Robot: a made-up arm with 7 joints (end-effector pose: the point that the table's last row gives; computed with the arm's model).
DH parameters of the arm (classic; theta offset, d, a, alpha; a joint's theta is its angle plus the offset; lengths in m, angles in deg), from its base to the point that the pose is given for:
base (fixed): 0 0 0 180
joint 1: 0 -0.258 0 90
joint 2: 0 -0.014 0 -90
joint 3: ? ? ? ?
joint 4: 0 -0.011 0 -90
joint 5: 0 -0.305 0 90
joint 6: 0 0 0 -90
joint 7: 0 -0.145 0 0
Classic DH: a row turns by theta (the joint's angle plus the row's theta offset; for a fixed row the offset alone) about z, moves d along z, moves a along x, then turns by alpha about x.
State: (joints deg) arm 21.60 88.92 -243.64 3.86 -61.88 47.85 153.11
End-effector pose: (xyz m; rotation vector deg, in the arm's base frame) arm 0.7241 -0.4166 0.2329 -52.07 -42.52 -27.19
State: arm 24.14 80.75 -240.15 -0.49 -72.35 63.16 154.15
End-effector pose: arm 0.6897 -0.4200 0.3080 -48.02 -35.30 -37.64
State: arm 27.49 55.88 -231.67 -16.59 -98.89 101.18 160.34
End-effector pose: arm 0.5788 -0.3190 0.5079 -34.79 -13.62 -42.58
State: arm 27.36 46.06 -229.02 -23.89 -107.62 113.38 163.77
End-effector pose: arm 0.5235 -0.2557 0.5730 -32.00 -5.36 -37.75
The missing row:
joint 3: 0 -0.428 0 90
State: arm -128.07 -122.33 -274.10 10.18 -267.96 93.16 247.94
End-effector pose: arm 0.3827 -0.3712 -0.2561 32.70 13.55 24.97
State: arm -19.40 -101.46 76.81 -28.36 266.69 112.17 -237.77
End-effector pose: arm -0.6583 -0.0871 0.2192 65.42 -157.01 6.25
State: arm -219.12 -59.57 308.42 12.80 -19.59 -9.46 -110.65
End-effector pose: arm 0.5791 0.4261 0.7529 138.13 50.26 -72.37
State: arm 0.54 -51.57 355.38 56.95 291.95 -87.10 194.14
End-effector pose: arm -0.3544 -0.1368 0.8486 -47.16 95.23 64.10
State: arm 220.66 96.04 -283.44 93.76 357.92 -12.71 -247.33
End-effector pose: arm -0.0228 0.6156 0.1210 22.97 -78.95 68.52
